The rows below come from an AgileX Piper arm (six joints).
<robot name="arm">
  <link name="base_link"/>
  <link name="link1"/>
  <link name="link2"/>
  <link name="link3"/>
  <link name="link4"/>
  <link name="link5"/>
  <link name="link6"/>
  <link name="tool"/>
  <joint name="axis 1" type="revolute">
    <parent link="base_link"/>
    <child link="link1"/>
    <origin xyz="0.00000 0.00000 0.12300"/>
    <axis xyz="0 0 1"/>
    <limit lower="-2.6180" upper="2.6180"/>
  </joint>
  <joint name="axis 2" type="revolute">
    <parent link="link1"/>
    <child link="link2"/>
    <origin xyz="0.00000 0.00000 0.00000"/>
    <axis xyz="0 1 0"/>
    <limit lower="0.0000" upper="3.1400"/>
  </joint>
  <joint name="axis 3" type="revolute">
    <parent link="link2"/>
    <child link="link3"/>
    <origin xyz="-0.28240 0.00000 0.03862"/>
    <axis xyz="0 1 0"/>
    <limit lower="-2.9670" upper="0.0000"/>
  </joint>
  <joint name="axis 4" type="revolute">
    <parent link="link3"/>
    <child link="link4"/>
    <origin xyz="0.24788 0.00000 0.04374"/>
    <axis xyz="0.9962 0 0.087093"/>
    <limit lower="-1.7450" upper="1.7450"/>
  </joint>
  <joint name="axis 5" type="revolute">
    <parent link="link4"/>
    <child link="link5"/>
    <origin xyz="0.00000 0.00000 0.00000"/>
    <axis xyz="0 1 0"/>
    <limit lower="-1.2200" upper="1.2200"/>
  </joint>
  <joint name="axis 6" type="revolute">
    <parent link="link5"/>
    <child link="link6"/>
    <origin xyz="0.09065 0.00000 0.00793"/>
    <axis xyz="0.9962 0 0.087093"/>
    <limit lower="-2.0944" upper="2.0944"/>
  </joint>
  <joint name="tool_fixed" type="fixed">
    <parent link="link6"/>
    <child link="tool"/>
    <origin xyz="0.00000 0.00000 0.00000" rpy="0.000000 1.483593 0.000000"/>
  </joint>
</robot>
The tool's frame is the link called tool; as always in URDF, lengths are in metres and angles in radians.
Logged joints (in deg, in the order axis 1, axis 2, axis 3, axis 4, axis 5, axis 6), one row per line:
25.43 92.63 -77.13 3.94 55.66 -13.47
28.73 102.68 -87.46 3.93 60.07 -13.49
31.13 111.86 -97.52 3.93 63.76 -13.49
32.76 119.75 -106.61 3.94 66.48 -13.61
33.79 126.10 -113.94 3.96 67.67 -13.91
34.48 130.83 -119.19 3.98 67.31 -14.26
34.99 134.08 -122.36 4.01 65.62 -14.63
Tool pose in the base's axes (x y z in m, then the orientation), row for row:
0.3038 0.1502 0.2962 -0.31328 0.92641 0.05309 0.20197
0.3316 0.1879 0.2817 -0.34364 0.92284 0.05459 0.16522
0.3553 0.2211 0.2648 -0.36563 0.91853 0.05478 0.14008
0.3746 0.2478 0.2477 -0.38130 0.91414 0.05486 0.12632
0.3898 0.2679 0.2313 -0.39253 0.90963 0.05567 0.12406
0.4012 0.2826 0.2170 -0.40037 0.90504 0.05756 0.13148
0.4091 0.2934 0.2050 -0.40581 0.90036 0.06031 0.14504
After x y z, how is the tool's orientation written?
As a quaternion, x y z w.
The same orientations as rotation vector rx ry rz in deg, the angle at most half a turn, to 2 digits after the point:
-50.12 148.22 8.49
-56.09 150.63 8.91
-60.52 152.04 9.07
-63.61 152.50 9.15
-65.57 151.94 9.30
-66.60 150.54 9.57
-66.99 148.62 9.96

